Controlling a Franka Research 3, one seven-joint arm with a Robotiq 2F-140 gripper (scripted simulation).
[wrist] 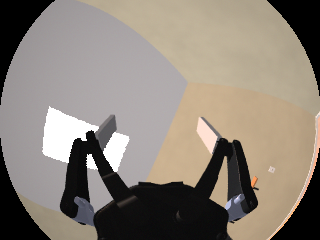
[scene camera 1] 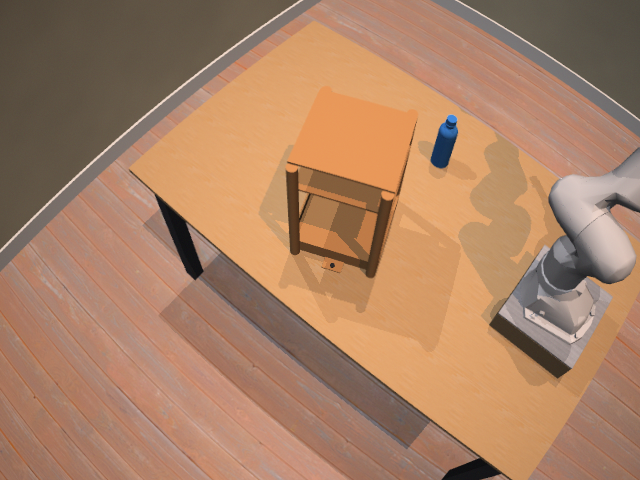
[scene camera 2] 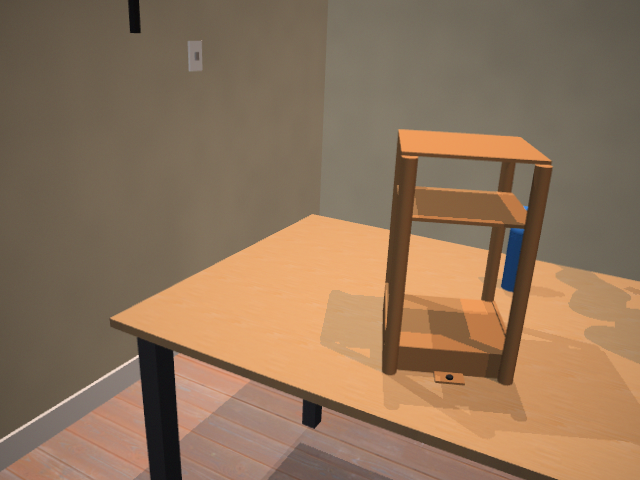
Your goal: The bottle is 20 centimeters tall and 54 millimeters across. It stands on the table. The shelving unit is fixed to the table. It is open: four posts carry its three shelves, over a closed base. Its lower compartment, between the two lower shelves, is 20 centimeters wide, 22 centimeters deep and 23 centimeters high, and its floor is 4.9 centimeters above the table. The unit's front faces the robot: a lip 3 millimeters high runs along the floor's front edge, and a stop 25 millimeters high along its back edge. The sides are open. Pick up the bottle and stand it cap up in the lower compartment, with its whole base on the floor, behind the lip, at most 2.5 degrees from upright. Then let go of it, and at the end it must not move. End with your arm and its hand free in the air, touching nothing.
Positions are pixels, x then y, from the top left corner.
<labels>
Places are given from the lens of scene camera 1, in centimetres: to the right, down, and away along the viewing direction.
blue bottle (scene camera 1: 447,135): 34, -28, 155
shelving unit (scene camera 1: 359,143): 8, -20, 124
The marked spots on the shelving unit and the blue bottle are 41 cm apart.
</labels>
